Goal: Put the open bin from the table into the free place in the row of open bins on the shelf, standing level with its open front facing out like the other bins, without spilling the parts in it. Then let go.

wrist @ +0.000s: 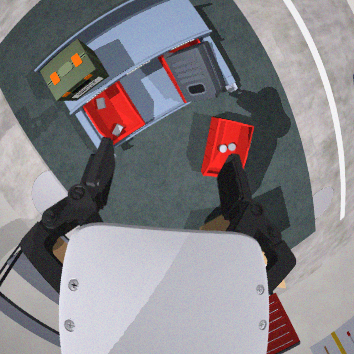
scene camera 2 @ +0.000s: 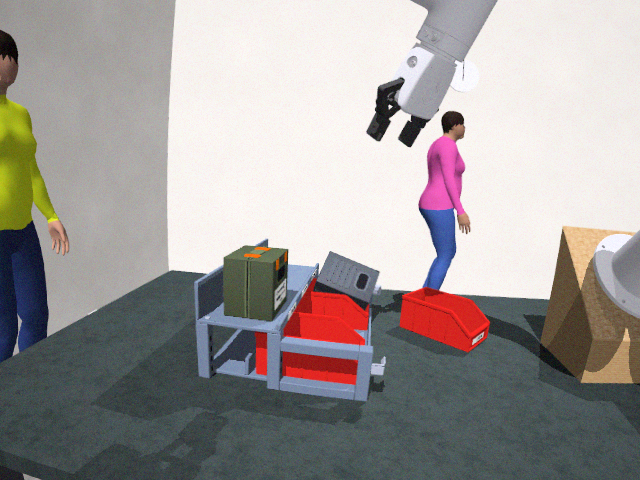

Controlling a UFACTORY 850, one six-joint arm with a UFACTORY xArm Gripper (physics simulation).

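The open red bin (scene camera 2: 439, 317) (wrist: 232, 131) stands upright on the table (scene camera 2: 465, 413), apart from the shelf; two round whitish parts (wrist: 227, 147) lie in it. The blue-grey shelf (scene camera 2: 320, 347) (wrist: 150, 37) holds a red bin (scene camera 2: 320, 330) (wrist: 125, 111) with grey parts at one end and another red bin (scene camera 2: 330, 302) (wrist: 172, 77) toward the other end. Between them, the wrist view shows a free place with bare shelf floor. My gripper (scene camera 2: 392, 135) (wrist: 169, 157) is open and empty, high above the table, clear of the bins and shelf.
A dark grey case (scene camera 2: 346, 276) (wrist: 195, 70) lies tilted over the far shelf bin. A green box (scene camera 2: 248, 284) (wrist: 70, 75) stands on the shelf's upper board. A wooden block (scene camera 2: 610, 356) stands at the right. Two people (scene camera 2: 442, 175) (scene camera 2: 15, 165) stand beyond the table.
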